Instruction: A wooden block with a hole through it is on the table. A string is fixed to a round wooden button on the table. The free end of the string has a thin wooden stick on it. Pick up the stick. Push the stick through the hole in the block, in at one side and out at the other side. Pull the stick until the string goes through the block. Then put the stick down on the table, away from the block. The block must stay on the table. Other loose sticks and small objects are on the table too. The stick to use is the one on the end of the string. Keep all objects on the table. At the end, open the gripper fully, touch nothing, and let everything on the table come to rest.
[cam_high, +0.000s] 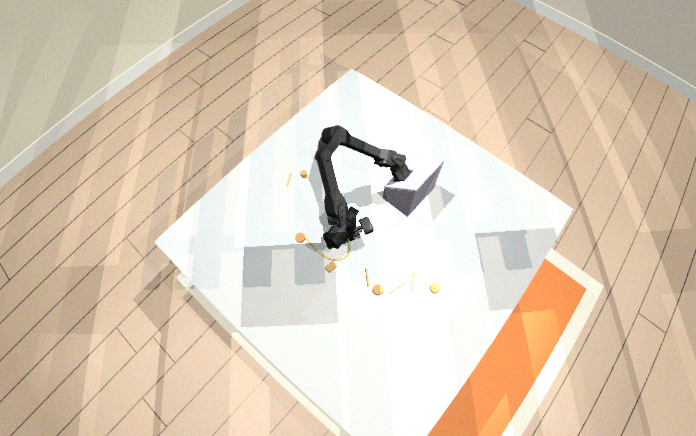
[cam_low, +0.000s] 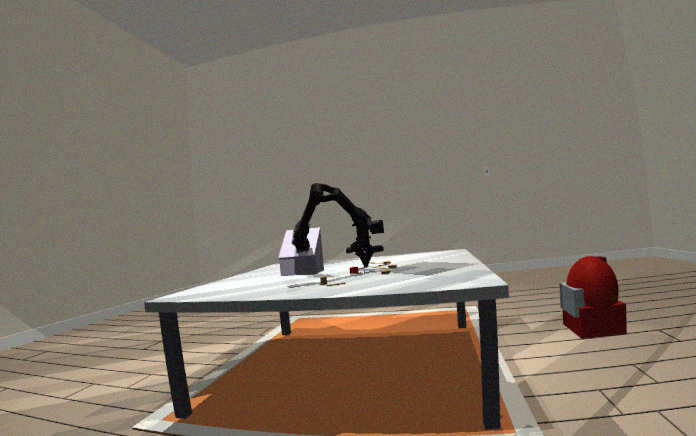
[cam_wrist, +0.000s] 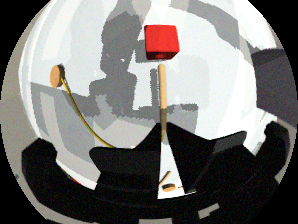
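Now: gripper tip 80 mm to the left of the red cube and 50 mm past it. Also, from my gripper tip: tan wooden block 130 mm ahead, 10 mm to the left, 10 mm below; then round wooden button 170 mm to the right, 100 mm ahead, 10 mm below; then thin wooden stick 10 mm to the right, 10 mm behind.
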